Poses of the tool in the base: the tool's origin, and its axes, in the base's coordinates. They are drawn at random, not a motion.
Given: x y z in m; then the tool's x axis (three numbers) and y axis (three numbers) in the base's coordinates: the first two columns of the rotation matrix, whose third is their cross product.
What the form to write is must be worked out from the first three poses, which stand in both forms.
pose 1, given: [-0.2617 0.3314 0.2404 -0.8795 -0.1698 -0.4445 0.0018 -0.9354 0.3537]
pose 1, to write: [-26.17 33.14 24.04 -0.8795 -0.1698 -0.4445 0.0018 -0.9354 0.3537]
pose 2, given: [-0.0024 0.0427 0.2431 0.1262 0.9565 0.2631 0.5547 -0.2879 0.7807]
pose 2, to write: [-0.24 4.27 24.31 0.1262 0.9565 0.2631 0.5547 -0.2879 0.7807]
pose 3, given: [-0.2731 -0.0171 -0.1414 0.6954 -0.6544 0.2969 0.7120 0.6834 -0.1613]
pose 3, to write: [-27.31 -1.71 -14.14 0.6954 -0.6544 0.2969 0.7120 0.6834 -0.1613]
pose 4, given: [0.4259 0.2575 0.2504 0.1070 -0.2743 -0.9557 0.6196 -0.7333 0.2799]
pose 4, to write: [42.59 25.75 25.04 0.1070 -0.2743 -0.9557 0.6196 -0.7333 0.2799]
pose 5, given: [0.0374 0.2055 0.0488 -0.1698 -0.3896 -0.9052 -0.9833 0.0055 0.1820]
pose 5, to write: [3.74 20.55 4.88 -0.1698 -0.3896 -0.9052 -0.9833 0.0055 0.1820]
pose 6, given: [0.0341 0.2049 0.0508 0.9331 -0.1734 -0.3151 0.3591 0.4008 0.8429]
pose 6, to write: [3.41 20.49 5.08 0.9331 -0.1734 -0.3151 0.3591 0.4008 0.8429]
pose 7, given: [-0.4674 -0.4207 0.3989 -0.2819 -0.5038 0.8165 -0.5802 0.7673 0.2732]
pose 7, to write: [-46.74 -42.07 39.89 -0.2819 -0.5038 0.8165 -0.5802 0.7673 0.2732]
